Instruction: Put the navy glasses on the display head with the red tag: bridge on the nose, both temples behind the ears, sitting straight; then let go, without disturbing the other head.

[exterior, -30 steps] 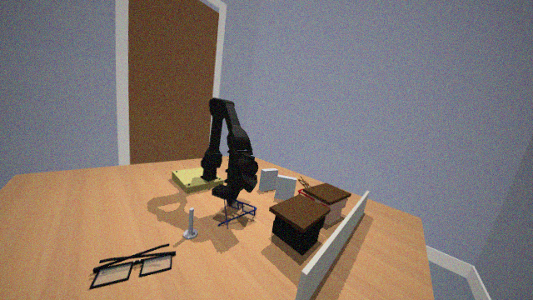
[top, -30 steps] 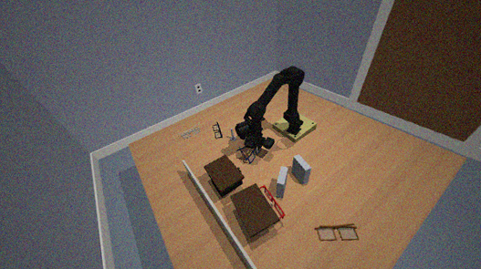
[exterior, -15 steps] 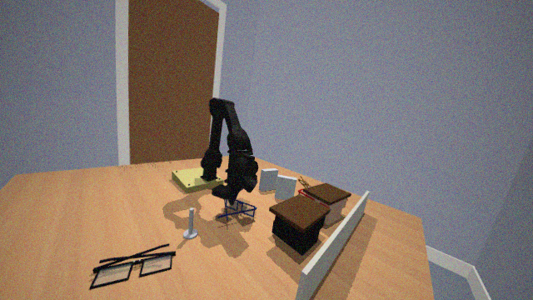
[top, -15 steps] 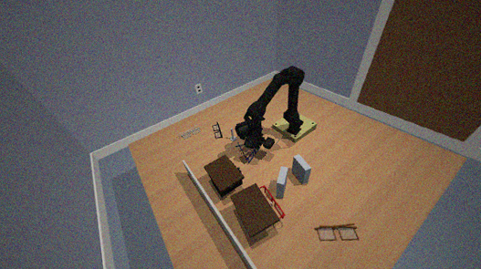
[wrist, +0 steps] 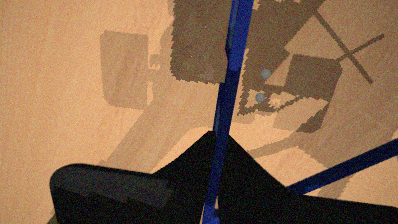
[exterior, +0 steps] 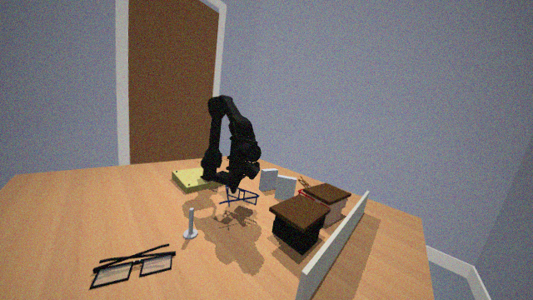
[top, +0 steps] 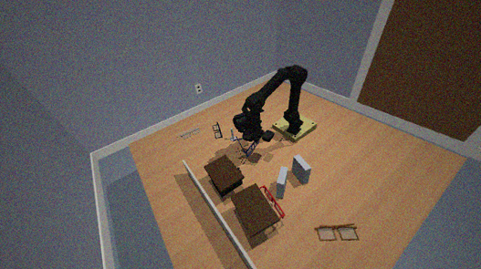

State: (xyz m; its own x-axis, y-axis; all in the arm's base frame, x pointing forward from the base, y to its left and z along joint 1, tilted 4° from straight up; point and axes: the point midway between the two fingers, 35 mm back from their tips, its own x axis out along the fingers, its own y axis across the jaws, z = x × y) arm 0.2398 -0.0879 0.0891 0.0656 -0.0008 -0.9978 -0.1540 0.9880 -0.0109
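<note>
Now: the grey post 18 cm to the right of my gripper tip and 4 cm below it. Round my gripper tip: dark head: 24 cm ahead, 2 cm to the left, 1 cm below; long white panel: 40 cm ahead, 10 cm to the left, 1 cm below; pale head: 28 cm ahead, 24 cm to the left, 1 cm below.
</note>
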